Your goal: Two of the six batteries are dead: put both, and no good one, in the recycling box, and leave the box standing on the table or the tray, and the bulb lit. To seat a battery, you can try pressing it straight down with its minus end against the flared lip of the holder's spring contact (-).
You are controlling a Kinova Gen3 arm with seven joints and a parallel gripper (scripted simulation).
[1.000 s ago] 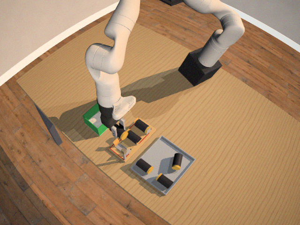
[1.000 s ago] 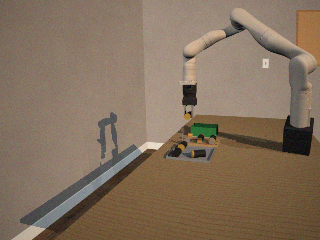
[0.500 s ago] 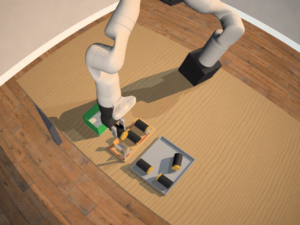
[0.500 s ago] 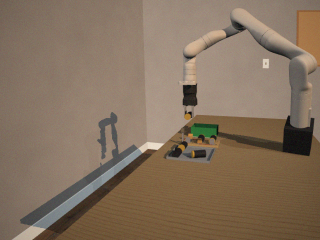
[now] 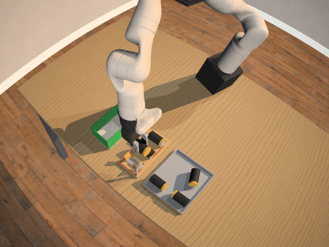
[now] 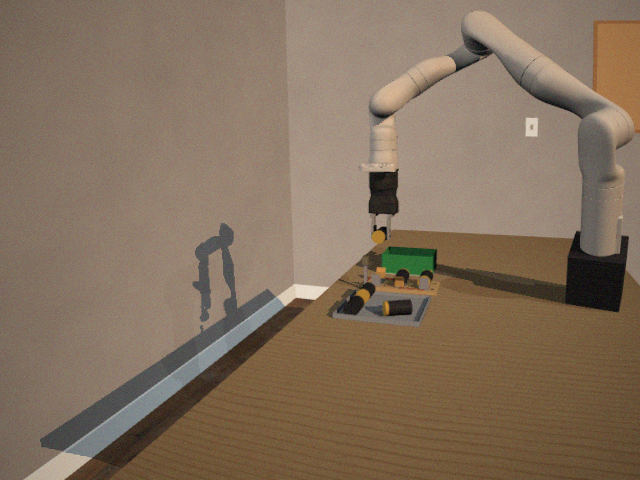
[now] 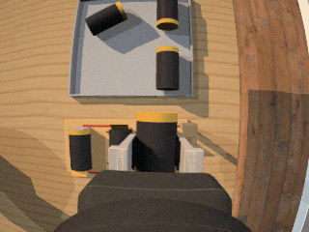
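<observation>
The grey tray is 6 cm behind my hand, 14 cm to the left of it and 15 cm below it. From my hand the other things lie so: green recycling box (1 cm behind, 20 cm to the right, 14 cm below).
</observation>
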